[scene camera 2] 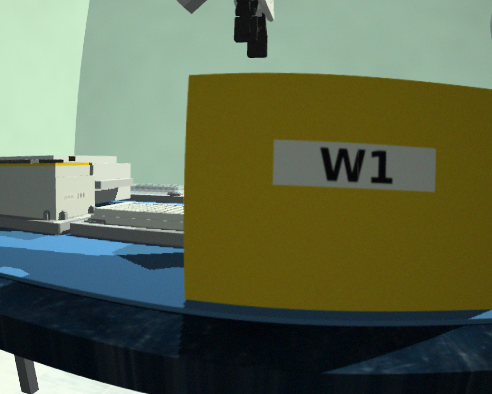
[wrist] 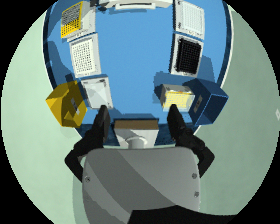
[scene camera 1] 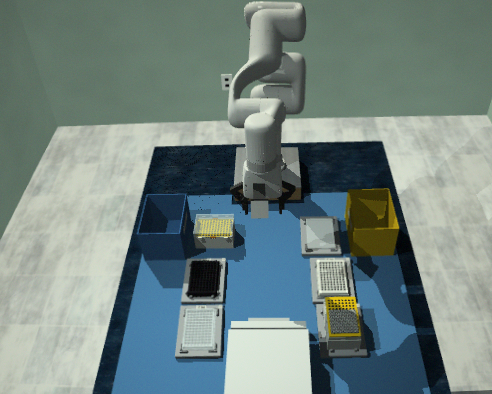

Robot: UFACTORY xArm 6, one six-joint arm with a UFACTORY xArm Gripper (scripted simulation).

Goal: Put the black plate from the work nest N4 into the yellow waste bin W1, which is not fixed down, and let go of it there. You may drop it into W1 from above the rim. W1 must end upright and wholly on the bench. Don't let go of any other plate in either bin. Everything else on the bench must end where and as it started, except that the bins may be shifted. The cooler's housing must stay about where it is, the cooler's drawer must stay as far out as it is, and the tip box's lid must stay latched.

gripper: scene camera 2 251, 50; wrist; scene camera 1
yellow waste bin W1: scene camera 2 306, 191; wrist; scene camera 1
blue bin: wrist 206, 104; scene camera 1 160, 239; not seen in scene camera 2 (hidden by the yellow waste bin W1)
same spot on gripper: (wrist: 94, 138) = (scene camera 1: 280, 200)
same spot on yellow waste bin W1: (wrist: 65, 96) = (scene camera 1: 353, 229)
